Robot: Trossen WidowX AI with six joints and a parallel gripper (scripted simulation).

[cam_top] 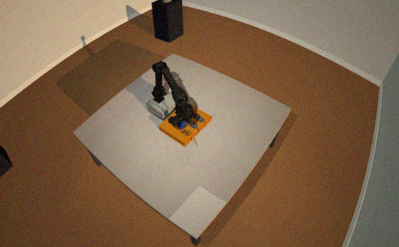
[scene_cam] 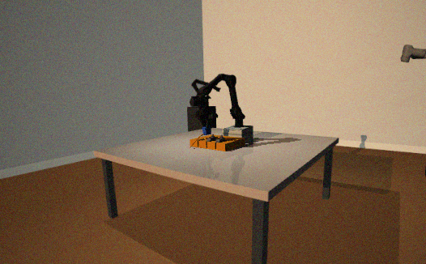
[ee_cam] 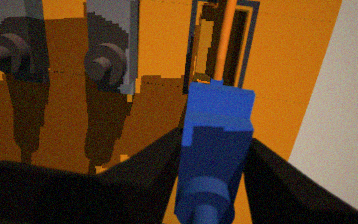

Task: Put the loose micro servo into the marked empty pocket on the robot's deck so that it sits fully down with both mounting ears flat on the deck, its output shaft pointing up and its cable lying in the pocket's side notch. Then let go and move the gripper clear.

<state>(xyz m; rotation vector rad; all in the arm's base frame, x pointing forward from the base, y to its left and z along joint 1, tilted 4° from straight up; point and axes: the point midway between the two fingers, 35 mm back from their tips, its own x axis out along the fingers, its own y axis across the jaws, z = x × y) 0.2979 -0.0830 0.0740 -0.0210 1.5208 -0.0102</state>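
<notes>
Now: the orange deck 10 cm below my gripper tip, 8 cm behind it and 7 cm to the left of it.
</notes>
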